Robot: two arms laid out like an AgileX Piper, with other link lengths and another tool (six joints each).
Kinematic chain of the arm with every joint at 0, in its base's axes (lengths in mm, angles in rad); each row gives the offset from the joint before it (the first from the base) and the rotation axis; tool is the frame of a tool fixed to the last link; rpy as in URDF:
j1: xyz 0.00 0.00 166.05 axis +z
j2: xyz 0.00 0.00 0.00 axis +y
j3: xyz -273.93 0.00 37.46 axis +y
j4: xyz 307.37 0.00 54.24 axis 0.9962 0 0.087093
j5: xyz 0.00 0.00 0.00 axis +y
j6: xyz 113.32 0.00 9.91 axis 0.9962 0 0.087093
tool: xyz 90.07 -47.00 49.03 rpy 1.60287 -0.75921 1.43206
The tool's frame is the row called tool.
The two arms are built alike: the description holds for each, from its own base.
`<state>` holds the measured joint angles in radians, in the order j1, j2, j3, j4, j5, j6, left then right.
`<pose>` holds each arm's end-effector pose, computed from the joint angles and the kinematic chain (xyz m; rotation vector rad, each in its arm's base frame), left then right.
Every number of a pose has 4 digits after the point. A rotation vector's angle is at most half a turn.
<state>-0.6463 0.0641 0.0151 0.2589 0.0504 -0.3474 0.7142 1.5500 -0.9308 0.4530 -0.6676 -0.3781</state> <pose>0.1749 -0.1827 0.2872 1.8296 0.1414 1.0676 0.4415 0.2490 0.3638 1.7294 1.0907 1.9274</pose>
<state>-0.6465 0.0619 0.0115 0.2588 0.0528 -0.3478 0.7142 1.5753 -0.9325 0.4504 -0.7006 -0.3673</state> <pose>0.1747 -0.1824 0.2892 1.8260 0.1416 1.0695 0.4444 0.2490 0.3579 1.7276 1.0727 1.9312</pose>
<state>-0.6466 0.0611 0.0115 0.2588 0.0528 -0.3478 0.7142 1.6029 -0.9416 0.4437 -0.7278 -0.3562</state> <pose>0.1746 -0.1823 0.2894 1.8252 0.1414 1.0699 0.4478 0.2508 0.3534 1.7224 1.0604 1.9374</pose>
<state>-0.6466 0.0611 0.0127 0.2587 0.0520 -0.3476 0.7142 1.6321 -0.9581 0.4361 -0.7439 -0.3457</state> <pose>0.1746 -0.1824 0.2889 1.8257 0.1412 1.0696 0.4522 0.2545 0.3493 1.7198 1.0561 1.9423</pose>
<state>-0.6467 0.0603 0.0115 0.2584 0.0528 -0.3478 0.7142 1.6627 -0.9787 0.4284 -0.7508 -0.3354</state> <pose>0.1745 -0.1823 0.2896 1.8243 0.1415 1.0700 0.4573 0.2595 0.3444 1.7217 1.0592 1.9436</pose>
